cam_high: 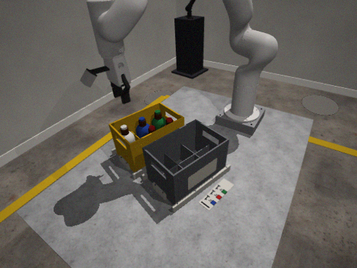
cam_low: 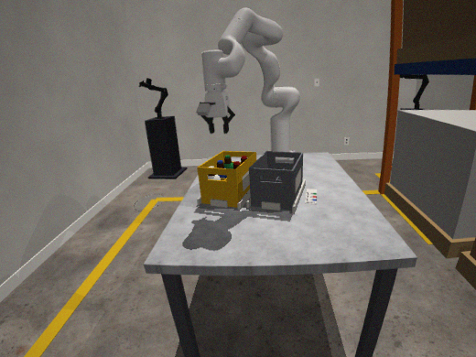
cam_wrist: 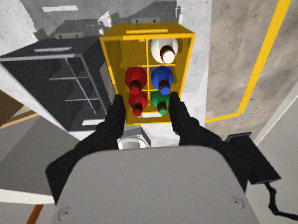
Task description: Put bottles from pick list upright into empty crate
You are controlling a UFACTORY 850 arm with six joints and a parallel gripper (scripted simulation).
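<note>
My gripper is now 25 cm above the blue-label bottle, 10 cm past it and 4 cm to the left of it. Round my hand: white-label bottle (25 cm below, 5 cm to the right, 1 cm behind); then red bottle (25 cm below, 8 cm behind, 5 cm to the left); then yellow crate (25 cm below, 9 cm behind, 1 cm to the left).
</note>
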